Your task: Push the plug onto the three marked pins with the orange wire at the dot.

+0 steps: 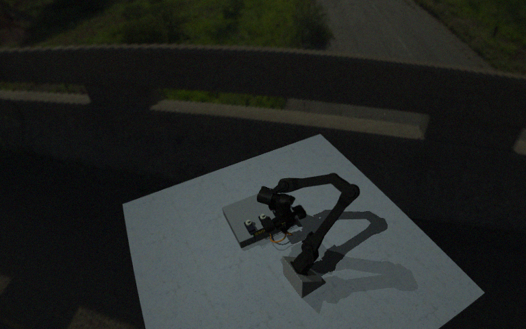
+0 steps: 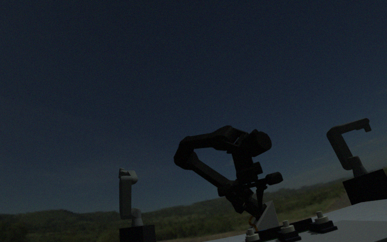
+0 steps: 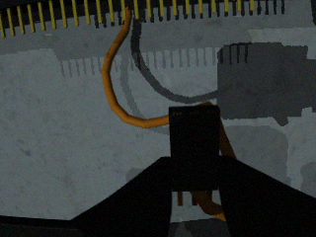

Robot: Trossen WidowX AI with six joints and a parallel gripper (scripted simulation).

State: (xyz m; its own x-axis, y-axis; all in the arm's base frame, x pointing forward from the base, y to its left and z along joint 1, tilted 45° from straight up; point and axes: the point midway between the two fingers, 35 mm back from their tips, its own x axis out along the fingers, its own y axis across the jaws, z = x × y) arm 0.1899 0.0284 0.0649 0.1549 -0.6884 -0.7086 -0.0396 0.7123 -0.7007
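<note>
The blue band lies 8 cm ahead of my gripper tip and 4 cm below it. Also, from my gripper tip: grey holder 24 cm ahead, 6 cm to the left, 8 cm below.
</note>
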